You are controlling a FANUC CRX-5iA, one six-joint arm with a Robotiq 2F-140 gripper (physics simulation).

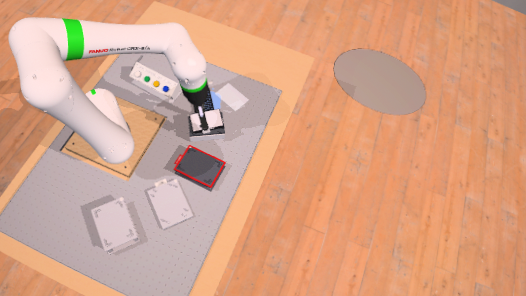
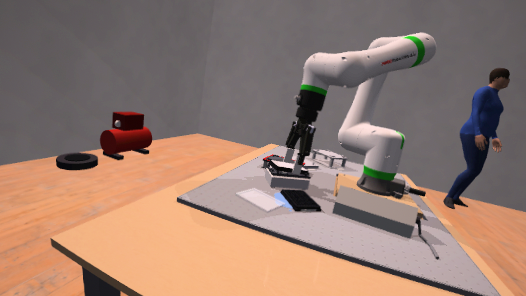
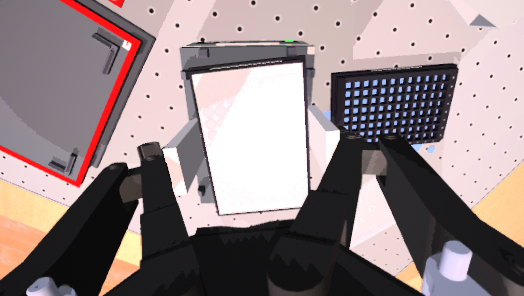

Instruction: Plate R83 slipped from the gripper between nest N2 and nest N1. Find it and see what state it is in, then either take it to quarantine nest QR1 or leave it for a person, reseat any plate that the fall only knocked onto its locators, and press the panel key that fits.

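Places are measured from the arm's base along level axes (x ahead, y down, z left), in centimetres.
Pixels of known places: gripper, fingertip midpoint: [image 2: 290,169] [image 3: 254,129]; arm's base at its link origin: [image 2: 374,188].
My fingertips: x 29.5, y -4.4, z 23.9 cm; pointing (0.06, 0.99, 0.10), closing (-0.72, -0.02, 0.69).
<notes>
Ahead of a thing's pixels: the offset from my fingertips to its top centre. "pt": to the spot under its first point.
My gripper [image 1: 204,123] [image 2: 294,161] [image 3: 254,129] is shut on a white-topped plate {dx +0.6, dy -2.2, dz +0.6 cm} [image 1: 214,120] [image 3: 255,170], its pads on the two long sides. The plate is askew and looks tilted over a grey nest {pt dx +4.0, dy +3.2, dz -3.6 cm} [image 1: 207,137] [image 2: 290,181]. A black well plate {dx -9.1, dy +4.5, dz +11.1 cm} [image 2: 300,200] [image 3: 395,102] lies upright on the bench beside that nest, its wells showing blue. A blue spill [image 1: 216,99] [image 2: 283,201] spreads beside it, and a clear lid {dx +0.2, dy +5.1, dz +20.3 cm} [image 1: 233,97] [image 2: 258,198] lies apart. The red-framed nest {dx +9.3, dy +1.3, dz -16.2 cm} [image 1: 200,167] [image 3: 50,80] holds no plate. Nest and plate labels are unreadable.
A key panel {pt dx -19.4, dy -0.1, dz +4.7 cm} [image 1: 173,92] with white, green, yellow and blue keys stands near the arm's base. Two pale nests {pt dx +8.1, dy +4.4, dz -34.5 cm} [image 1: 169,203] {pt dx -1.7, dy +0.1, dz -52.8 cm} [image 1: 114,225] stand farther along the bench. A person in blue [image 2: 483,117] is beyond the bench. A red compressor [image 2: 125,138] stands on the floor.
</notes>
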